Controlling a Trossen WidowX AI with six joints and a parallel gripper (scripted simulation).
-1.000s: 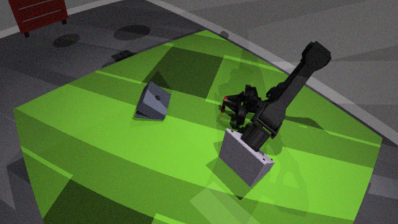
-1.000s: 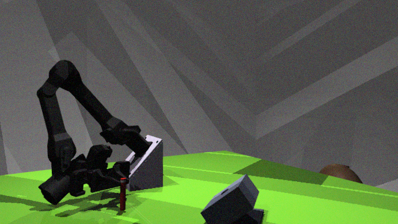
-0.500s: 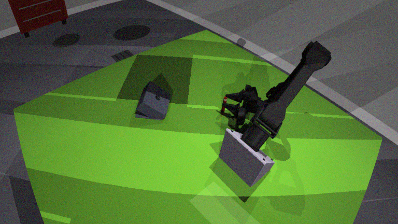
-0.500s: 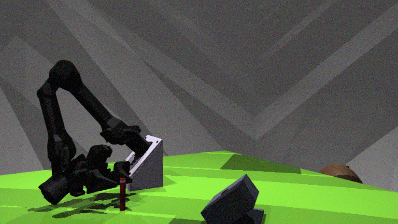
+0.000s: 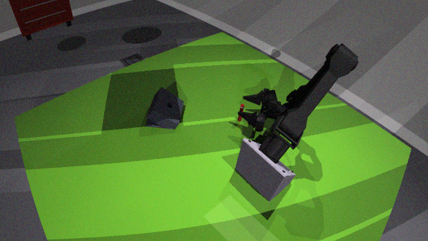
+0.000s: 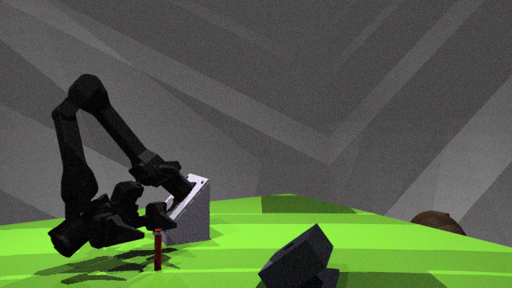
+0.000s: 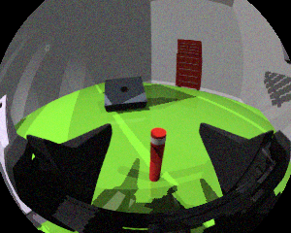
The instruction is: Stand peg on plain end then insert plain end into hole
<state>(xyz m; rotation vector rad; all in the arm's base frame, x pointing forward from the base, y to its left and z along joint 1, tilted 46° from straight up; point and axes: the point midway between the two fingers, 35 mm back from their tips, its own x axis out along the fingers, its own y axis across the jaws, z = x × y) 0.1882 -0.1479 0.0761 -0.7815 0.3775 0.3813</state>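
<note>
Now: the red peg 20 mm below my gripper tip and 10 mm behind it. The rest, counted from my gripper tip: sloped panel 200 mm to the left, 200 mm ahead, 40 mm below.
</note>
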